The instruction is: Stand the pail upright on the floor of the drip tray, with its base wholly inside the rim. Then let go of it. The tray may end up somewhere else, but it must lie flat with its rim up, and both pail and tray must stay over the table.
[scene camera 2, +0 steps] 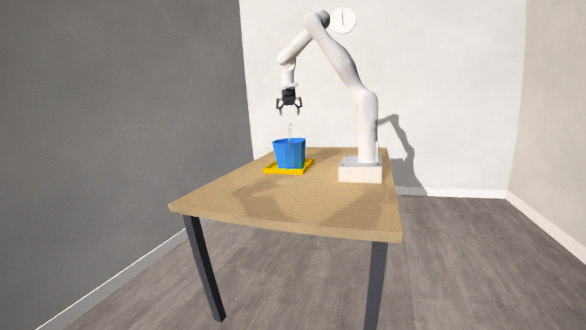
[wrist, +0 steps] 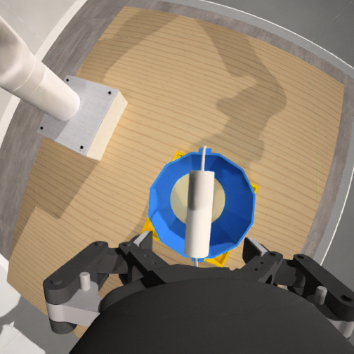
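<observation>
The blue pail stands upright on the yellow drip tray. The tray lies flat on the table with its rim up, and its corners show around the pail in the wrist view. The pail's base looks to be inside the rim in the scene view; the near rim hides its lowest edge. The pail's handle, with a white grip, stands up over the pail. My gripper is open and empty, above the handle and apart from it.
The wooden table extends around the tray on all sides. The arm's base block stands on the table, to the right of the tray in the scene view, with a gap between them.
</observation>
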